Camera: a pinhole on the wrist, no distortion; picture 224 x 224 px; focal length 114.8 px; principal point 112.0 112.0 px. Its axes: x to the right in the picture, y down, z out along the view. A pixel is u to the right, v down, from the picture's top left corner.
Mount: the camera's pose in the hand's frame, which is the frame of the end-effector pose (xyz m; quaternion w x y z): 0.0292 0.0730 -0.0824 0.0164 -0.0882 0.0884 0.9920
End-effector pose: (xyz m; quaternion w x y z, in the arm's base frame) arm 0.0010 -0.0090 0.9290 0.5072 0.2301 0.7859 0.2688
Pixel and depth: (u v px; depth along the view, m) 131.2 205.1 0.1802
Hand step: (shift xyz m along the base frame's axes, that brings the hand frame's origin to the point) 0.1144 -0.0318 -0.0373
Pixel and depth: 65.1 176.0 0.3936
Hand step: 0.2883 0.0817 -0.2476
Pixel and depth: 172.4 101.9 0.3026
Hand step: 0.2453 0.0374 0.1616
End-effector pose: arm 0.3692 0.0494 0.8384 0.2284 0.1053 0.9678 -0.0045
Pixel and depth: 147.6 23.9 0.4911
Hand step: 0.4062 0.4672 -0.1659
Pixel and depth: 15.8 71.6 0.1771
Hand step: -0.0492 0.1836 -0.1529
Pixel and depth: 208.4 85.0 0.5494
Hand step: 0.6635 0.1759 -0.0701
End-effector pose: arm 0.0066 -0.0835 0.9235 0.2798 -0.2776 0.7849 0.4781
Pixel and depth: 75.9 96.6 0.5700
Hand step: -0.1653 0.5198 -0.1201
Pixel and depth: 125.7 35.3 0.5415
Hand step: -0.2304 0.5569 0.2488
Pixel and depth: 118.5 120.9 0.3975
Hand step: 0.0160 0.3303 -0.0053
